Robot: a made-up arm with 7 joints.
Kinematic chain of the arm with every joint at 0, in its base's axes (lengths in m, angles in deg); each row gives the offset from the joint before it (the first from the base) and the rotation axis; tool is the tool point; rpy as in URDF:
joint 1: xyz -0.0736 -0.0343 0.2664 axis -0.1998 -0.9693 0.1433
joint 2: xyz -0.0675 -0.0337 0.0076 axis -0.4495 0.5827 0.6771
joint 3: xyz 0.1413 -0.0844 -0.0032 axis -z
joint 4: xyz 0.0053 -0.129 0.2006 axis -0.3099 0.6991 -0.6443
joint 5: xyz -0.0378 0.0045 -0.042 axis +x
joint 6: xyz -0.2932 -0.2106 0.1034 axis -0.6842 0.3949 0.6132
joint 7: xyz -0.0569 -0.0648 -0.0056 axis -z
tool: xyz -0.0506 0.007 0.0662 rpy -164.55 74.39 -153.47
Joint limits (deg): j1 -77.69..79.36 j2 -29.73..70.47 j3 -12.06..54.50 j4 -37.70..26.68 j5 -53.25..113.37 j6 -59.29..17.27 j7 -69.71..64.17
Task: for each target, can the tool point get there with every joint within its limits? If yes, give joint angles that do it. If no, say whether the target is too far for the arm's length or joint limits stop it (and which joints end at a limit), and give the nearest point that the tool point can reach.
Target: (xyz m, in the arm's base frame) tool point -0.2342 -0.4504 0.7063
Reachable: yes | joints 6.18 30.14 1.28 5.74 10.58 -31.70 36.03
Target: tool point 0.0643 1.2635 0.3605
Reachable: no: too far | nearest point -0.1632 0.4466 0.6116 | short by 0.884 m
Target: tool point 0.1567 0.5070 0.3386
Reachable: no: joint limits stop it (at a limit: joint 1, joint 2, joint 3, joint 4, joint 5) | nearest point 0.0619 0.2628 0.4066 | short by 0.271 m
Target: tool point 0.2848 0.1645 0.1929
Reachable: no: joint limits stop it (at a limit: joint 1, joint 2, joint 3, joint 5, joint 7) | nearest point 0.2041 0.0243 0.0895 | short by 0.192 m
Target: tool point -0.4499 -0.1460 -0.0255
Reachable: yes | joints 61.55 31.38 45.65 16.64 68.36 -38.01 -48.73
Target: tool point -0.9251 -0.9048 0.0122
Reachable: no: too far | nearest point -0.5926 -0.5840 0.1165 | short by 0.474 m
